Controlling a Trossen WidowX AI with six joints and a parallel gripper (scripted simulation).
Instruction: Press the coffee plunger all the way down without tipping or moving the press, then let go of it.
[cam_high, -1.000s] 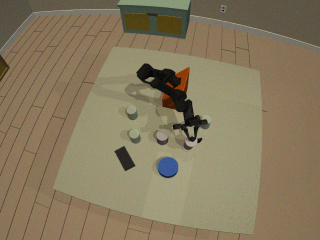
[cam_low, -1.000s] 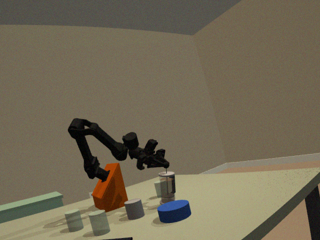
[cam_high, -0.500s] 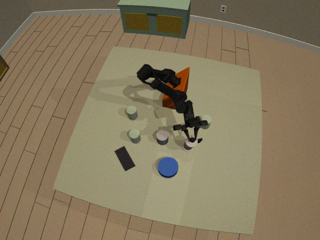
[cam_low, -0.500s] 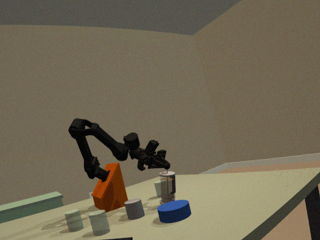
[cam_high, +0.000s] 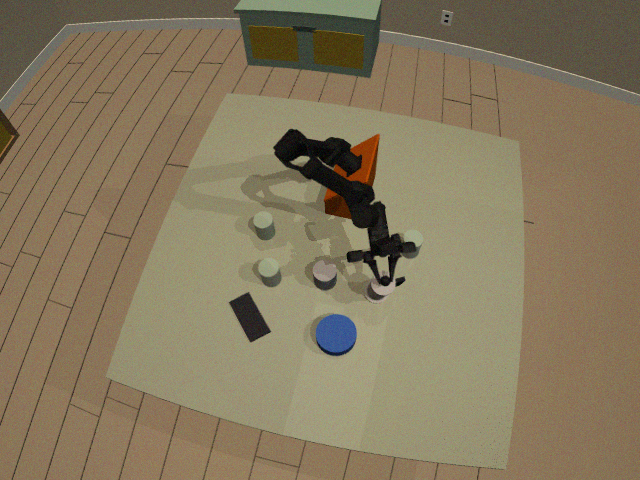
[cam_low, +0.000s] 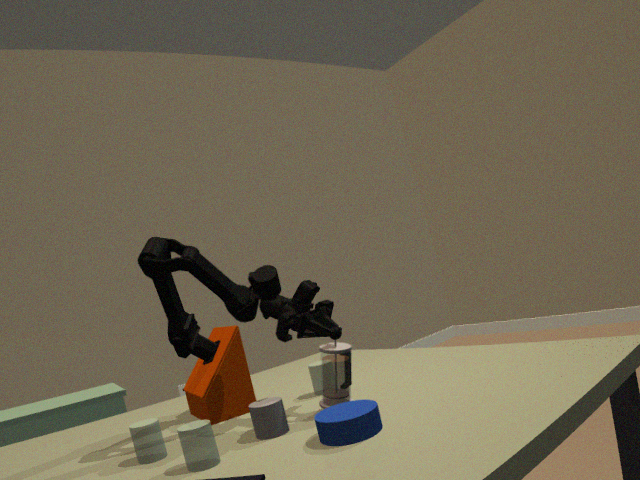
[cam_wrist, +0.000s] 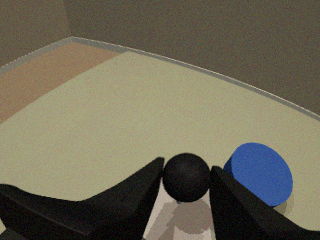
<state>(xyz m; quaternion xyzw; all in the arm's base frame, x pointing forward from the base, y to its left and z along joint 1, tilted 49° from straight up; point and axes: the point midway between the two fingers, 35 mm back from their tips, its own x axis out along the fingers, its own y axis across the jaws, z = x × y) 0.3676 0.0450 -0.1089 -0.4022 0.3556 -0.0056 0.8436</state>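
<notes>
Now: the coffee press 3 cm behind my gripper tip, 1 cm to the left of it and 8 cm below it.
</notes>
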